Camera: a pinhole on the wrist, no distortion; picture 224 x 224 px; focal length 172.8 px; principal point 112.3 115.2 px. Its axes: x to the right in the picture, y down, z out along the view. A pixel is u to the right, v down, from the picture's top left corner.
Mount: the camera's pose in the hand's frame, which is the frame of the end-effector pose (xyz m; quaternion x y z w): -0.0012 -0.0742 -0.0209 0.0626 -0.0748 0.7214 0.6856
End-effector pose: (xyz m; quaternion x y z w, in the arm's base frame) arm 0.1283 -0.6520 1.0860 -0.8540 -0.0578 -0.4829 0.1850
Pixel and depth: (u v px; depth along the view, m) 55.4 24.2 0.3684
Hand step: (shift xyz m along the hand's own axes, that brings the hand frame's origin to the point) 0.1943 -0.2550 0.3214
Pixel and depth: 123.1 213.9 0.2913
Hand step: -0.1719 -0.1209 0.2647
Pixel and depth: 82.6 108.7 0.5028
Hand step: 0.0160 -0.2554 0.4561
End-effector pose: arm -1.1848 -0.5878 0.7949 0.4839 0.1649 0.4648 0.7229
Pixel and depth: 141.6 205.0 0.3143
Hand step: -0.1709 -0.0908 0.2941
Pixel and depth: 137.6 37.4 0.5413
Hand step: 0.2314 -0.0896 0.5308
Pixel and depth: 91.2 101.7 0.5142
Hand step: 0.0359 -0.2334 0.4723
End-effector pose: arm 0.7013 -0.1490 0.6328 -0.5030 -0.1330 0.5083 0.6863
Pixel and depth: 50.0 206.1 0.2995
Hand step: -0.1566 -0.2457 0.2486
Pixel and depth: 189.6 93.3 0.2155
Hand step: 0.0184 -0.0202 0.2097
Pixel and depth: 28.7 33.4 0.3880
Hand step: 0.1872 -0.3244 0.3276
